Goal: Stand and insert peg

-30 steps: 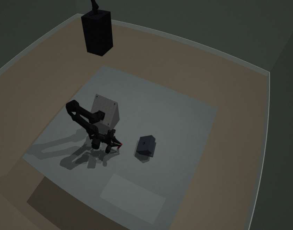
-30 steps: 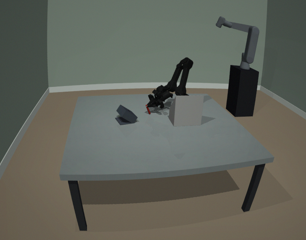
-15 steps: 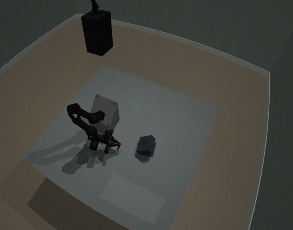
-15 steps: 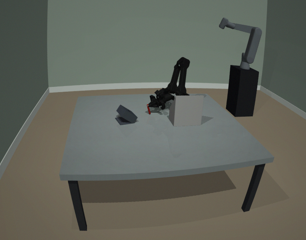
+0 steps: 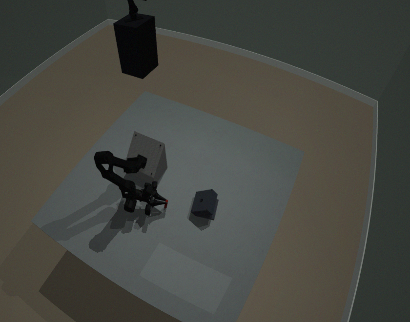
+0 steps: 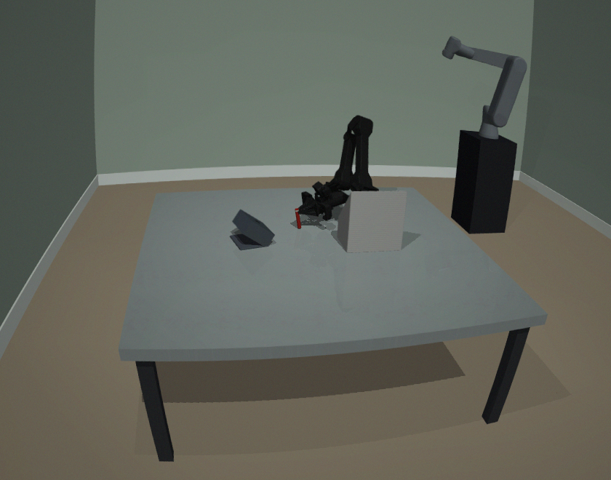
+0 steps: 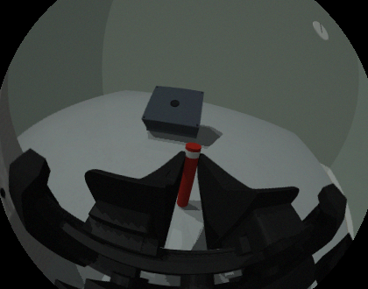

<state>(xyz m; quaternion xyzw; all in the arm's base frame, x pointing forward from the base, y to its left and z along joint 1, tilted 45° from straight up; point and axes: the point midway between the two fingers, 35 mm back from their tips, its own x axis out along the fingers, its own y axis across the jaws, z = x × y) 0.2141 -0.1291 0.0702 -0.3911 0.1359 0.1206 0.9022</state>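
My gripper tip is 1 cm above the red peg. Round my gripper tip: sloped panel: 18 cm ahead, 10 cm to the left, 2 cm below.
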